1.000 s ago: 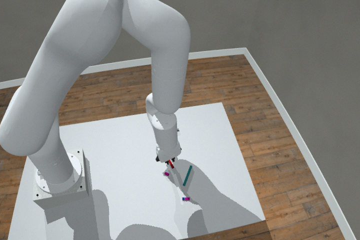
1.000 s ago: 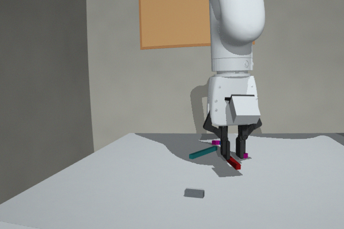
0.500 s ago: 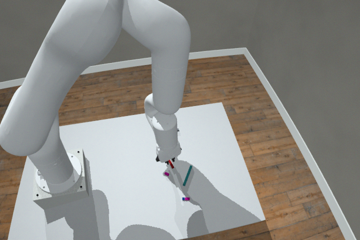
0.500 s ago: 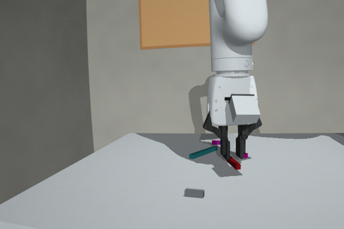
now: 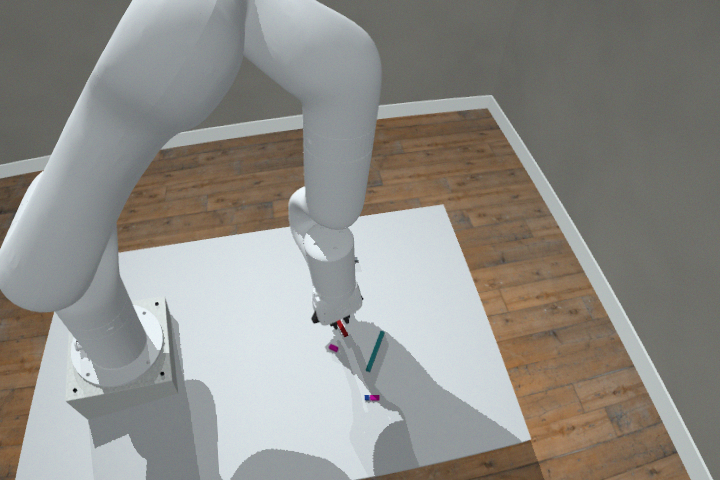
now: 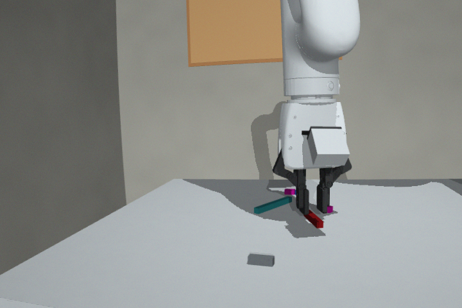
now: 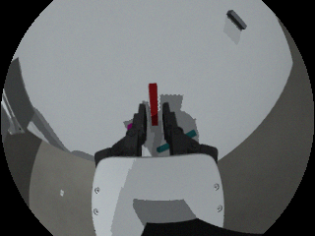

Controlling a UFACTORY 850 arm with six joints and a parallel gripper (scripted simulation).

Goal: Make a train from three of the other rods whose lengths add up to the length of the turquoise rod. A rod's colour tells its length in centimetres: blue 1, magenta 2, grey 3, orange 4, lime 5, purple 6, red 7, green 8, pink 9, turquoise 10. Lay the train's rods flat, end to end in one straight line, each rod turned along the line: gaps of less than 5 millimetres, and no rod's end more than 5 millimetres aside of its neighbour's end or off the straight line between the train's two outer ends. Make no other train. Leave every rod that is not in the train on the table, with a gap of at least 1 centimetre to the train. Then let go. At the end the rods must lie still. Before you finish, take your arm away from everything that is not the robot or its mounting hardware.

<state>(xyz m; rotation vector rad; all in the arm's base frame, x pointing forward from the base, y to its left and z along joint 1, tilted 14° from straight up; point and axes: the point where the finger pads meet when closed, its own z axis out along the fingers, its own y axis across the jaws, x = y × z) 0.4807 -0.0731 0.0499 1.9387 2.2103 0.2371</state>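
Now: hand 3 cm above the red rod. From my hand the other things lie so: turquoise rod 9 cm to the right, 5 cm ahead, 3 cm below; grey rod 16 cm to the left, 9 cm ahead, 3 cm below; blue rod 19 cm to the right, 3 cm below.
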